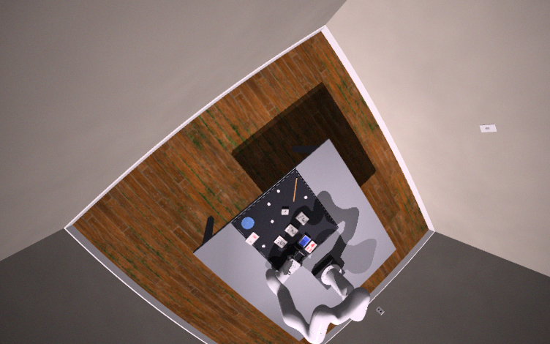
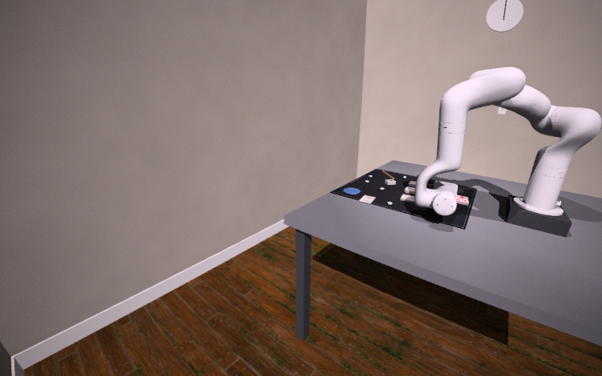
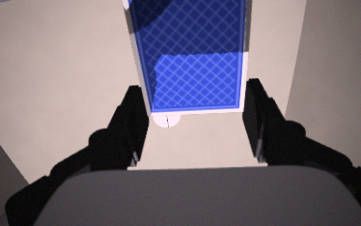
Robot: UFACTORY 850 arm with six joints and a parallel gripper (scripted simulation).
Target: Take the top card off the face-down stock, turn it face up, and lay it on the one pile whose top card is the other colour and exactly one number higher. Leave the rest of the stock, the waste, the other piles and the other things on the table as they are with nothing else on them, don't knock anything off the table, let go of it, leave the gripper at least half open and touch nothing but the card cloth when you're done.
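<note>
The red 4 lies 9 cm to the right of my hand, 9 cm behind it and 8 cm below it. The rest, counted from my hand: black 5: 14 cm ahead, 9 cm below, 4 cm to the left; red 4 card: 4 cm below, 1 cm to the right; black 2: 15 cm ahead, 8 cm to the right, 8 cm below.
</note>
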